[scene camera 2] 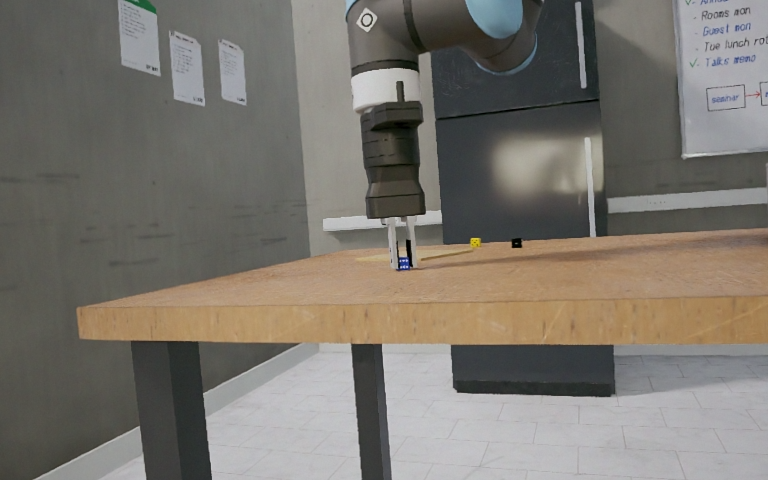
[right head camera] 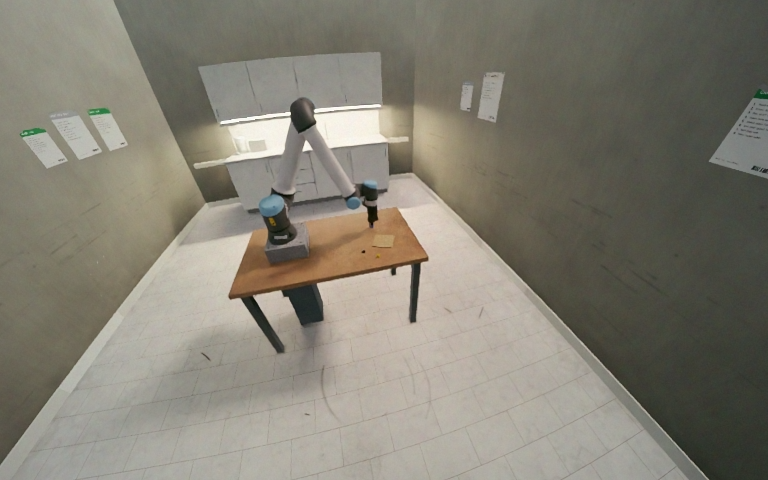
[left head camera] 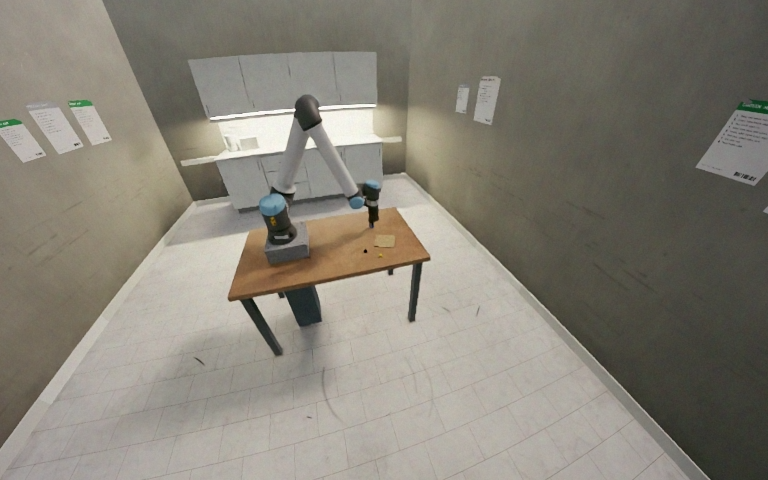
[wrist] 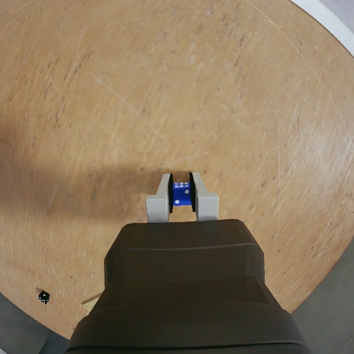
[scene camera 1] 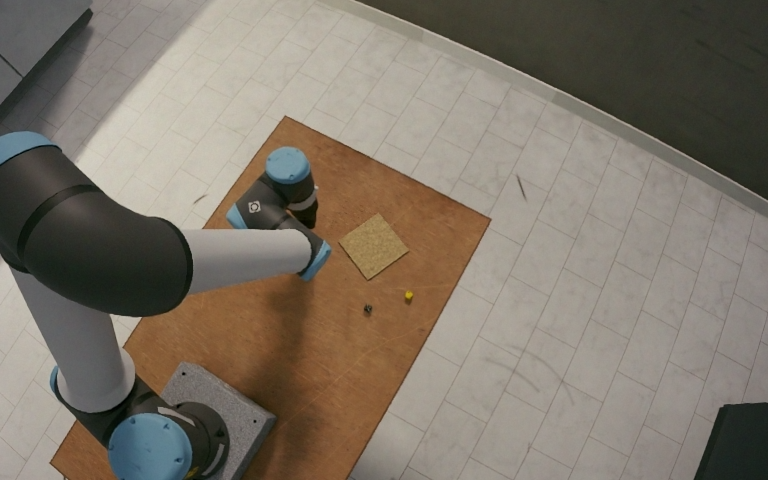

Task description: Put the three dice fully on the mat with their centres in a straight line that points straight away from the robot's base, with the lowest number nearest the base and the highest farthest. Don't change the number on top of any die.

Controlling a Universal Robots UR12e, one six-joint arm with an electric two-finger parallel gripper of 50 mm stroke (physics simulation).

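Places are measured from the arm's base along level axes (x back, y right, z up), in metres.
Where they show: gripper, fingertip midpoint: (scene camera 2: pixel 403 267) (right head camera: pixel 371 226) (left head camera: pixel 371 226); arm's base, link origin: (right head camera: pixel 283 235) (left head camera: pixel 283 235).
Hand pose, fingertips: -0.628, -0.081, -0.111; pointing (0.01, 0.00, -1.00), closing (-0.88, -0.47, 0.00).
Each offset is from my fingertips to the centre of the thing, as dx, dy, dz. Level surfaces: height alone.
My gripper (left head camera: pixel 371 225) (right head camera: pixel 370 225) (scene camera 2: pixel 402 260) (wrist: pixel 181 184) points down and is shut on the blue die @[-0.003, +0.006, +0.004] (scene camera 2: pixel 403 263) (wrist: pixel 182 197), at or close to the table surface beside the mat. In the wrist view its upper face shows two pips and a side face six. The tan square mat @[-0.040, +0.206, -0.002] (left head camera: pixel 384 241) (right head camera: pixel 383 241) (scene camera 1: pixel 373 246) bears no die. The black die @[+0.121, +0.279, +0.004] (left head camera: pixel 365 250) (right head camera: pixel 363 251) (scene camera 1: pixel 368 309) (scene camera 2: pixel 516 242) (wrist: pixel 44 297) lies off the mat, with one pip on top. The yellow die @[+0.039, +0.357, +0.004] (left head camera: pixel 380 255) (right head camera: pixel 378 255) (scene camera 1: pixel 408 295) (scene camera 2: pixel 475 242) lies off it too; its top number is unreadable.
The wooden table @[dz -0.004] (left head camera: pixel 334 254) (scene camera 1: pixel 339 362) (scene camera 2: pixel 283 294) carries the arm's grey base block (left head camera: pixel 288 251) (scene camera 1: pixel 249 435). In scene camera 1 the arm hides the fingertips and the blue die. A dark fridge (scene camera 2: pixel 515 169) stands behind the table in scene camera 2.
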